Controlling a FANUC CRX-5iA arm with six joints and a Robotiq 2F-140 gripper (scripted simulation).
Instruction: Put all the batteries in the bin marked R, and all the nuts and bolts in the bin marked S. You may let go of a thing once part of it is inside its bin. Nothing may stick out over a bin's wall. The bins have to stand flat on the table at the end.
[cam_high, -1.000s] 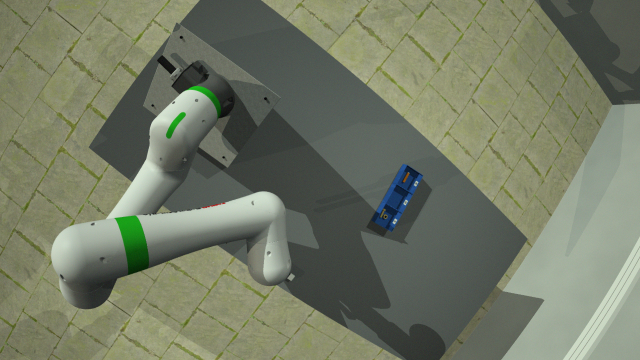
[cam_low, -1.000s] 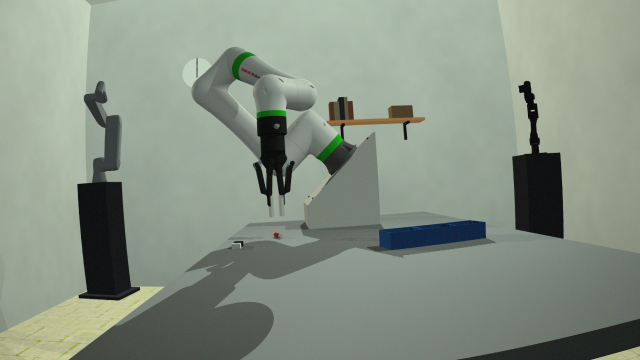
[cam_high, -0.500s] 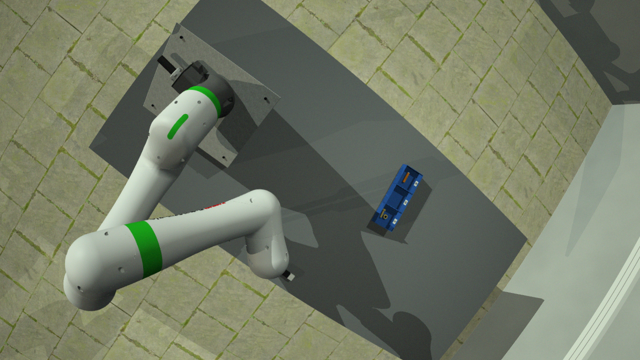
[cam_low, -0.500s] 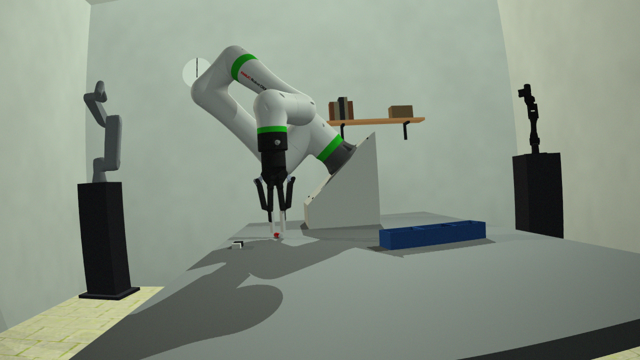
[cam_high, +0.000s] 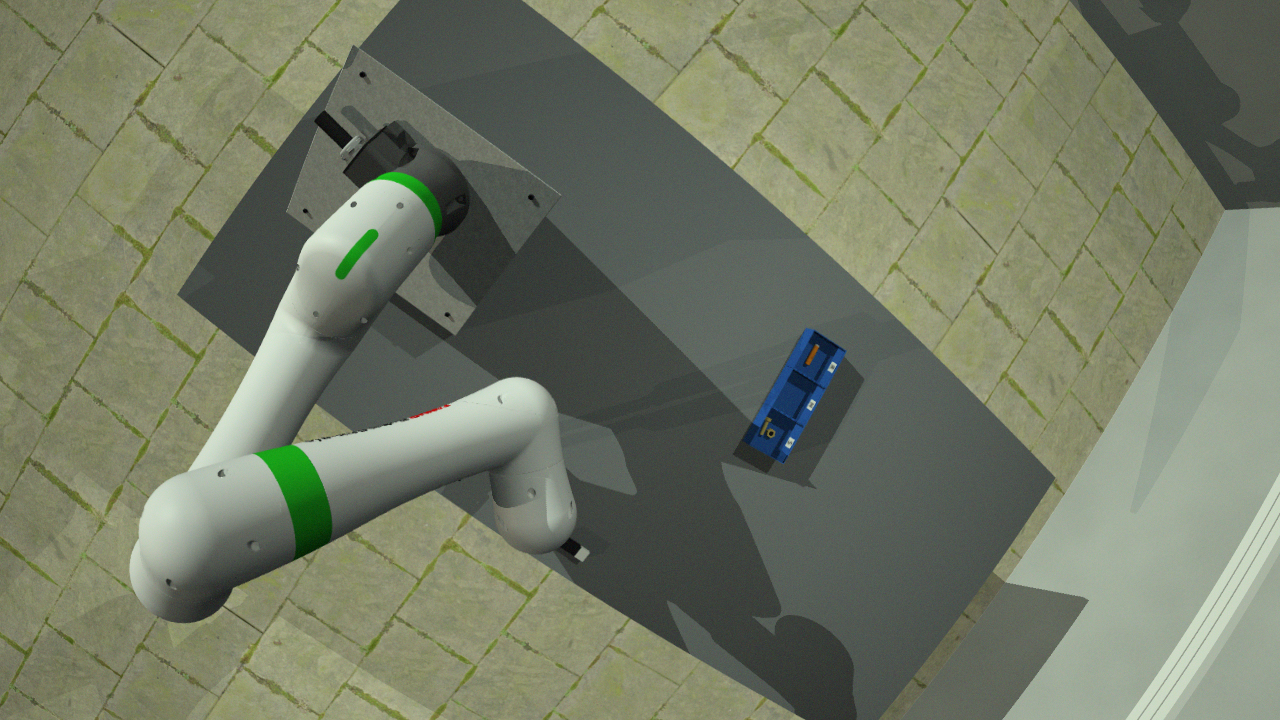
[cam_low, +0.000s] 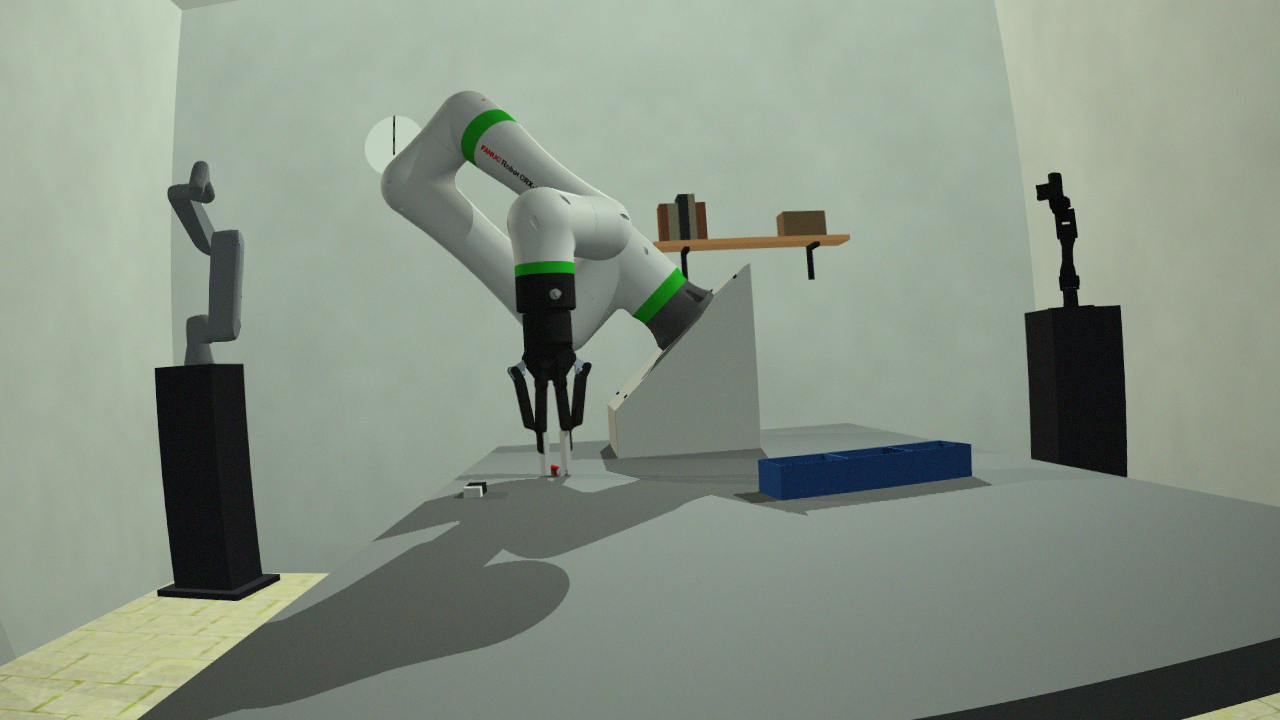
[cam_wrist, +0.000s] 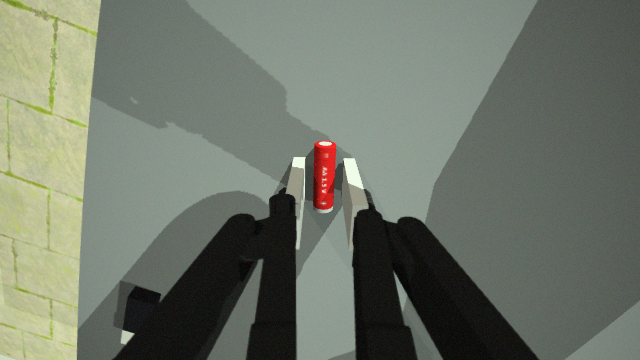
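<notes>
The red battery lies 30 mm below my hand. The rest, counted from my hand: yellow bolt: 320 mm ahead, 350 mm to the left, 20 mm below; black-and-white battery: 210 mm ahead, 80 mm to the right, 30 mm below; brass nut: 340 mm ahead, 340 mm to the left, 20 mm below.
</notes>
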